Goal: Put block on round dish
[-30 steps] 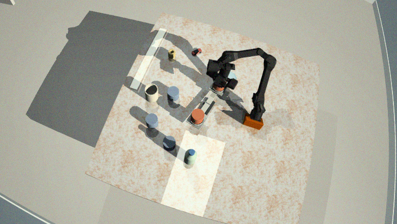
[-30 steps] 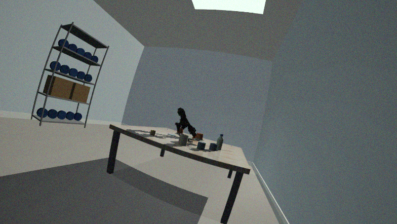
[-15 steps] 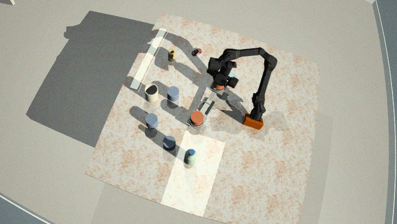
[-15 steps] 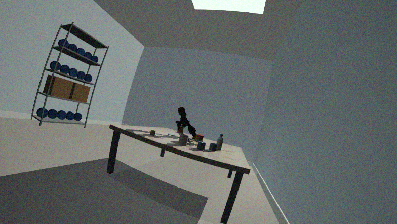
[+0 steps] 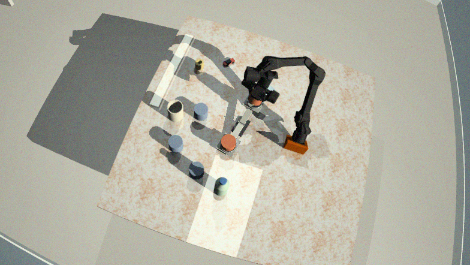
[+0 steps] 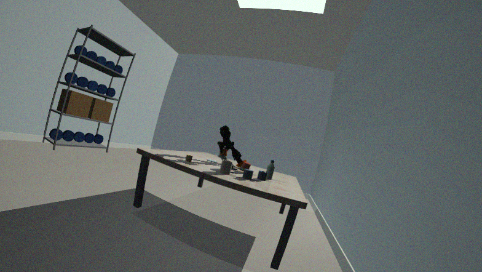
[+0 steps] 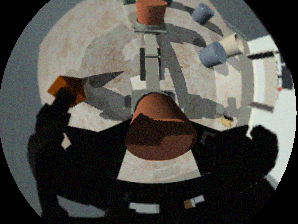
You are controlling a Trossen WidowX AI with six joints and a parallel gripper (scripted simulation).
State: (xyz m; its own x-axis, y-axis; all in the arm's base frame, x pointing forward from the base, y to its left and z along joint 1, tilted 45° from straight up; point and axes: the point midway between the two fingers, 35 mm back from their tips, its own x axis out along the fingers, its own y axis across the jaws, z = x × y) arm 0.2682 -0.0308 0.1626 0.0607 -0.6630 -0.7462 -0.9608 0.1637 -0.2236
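Right now my gripper tip is 2 cm above the pale green block and 1 cm to the right of it. From my gripper tip the other things lie so: red toy car: 24 cm to the right, 20 cm ahead, 10 cm below; then pale blue round dish: 11 cm to the right, 11 cm below, 6 cm behind; then cream cup: 37 cm ahead, 16 cm to the left, 7 cm below.
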